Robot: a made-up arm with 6 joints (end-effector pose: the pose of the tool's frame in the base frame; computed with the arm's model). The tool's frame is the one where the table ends. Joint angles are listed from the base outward.
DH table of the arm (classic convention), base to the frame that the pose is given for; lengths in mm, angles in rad. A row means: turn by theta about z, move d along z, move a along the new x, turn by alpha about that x. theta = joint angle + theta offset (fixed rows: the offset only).
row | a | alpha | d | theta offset
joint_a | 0 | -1.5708 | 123 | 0
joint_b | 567 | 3.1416 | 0 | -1.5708
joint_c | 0 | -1.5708 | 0 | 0
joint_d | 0 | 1.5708 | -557 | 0
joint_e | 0 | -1.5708 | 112 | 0
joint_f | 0 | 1.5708 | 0 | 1.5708
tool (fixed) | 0 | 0 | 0 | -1.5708
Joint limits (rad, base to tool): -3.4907..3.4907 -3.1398..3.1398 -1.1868..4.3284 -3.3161..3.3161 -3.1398..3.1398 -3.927..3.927
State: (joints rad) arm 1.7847 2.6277 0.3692 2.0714 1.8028 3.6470
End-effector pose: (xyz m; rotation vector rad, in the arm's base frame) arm -0.0528 -0.0104 -0.8635 0.6696 -2.5904 0.3881
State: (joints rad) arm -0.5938 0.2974 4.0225 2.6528 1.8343 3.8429
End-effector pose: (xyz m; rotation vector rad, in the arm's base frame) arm -0.1682 0.2329 0.3143 -1.5691 -1.5711 -0.8037
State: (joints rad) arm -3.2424 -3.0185 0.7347 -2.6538 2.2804 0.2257
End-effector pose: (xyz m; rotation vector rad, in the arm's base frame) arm 0.5430 -0.1544 -0.7166 -0.3190 -1.6694 0.2826
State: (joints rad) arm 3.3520 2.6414 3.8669 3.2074 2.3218 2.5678
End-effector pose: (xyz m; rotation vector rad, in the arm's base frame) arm -0.4337 -0.2069 0.1471 -1.5261 0.5789 2.4671
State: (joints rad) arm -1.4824 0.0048 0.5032 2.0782 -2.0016 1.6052
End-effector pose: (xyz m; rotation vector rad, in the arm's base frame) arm 0.0935 -0.4386 1.0422 -0.6358 -2.6104 0.7882
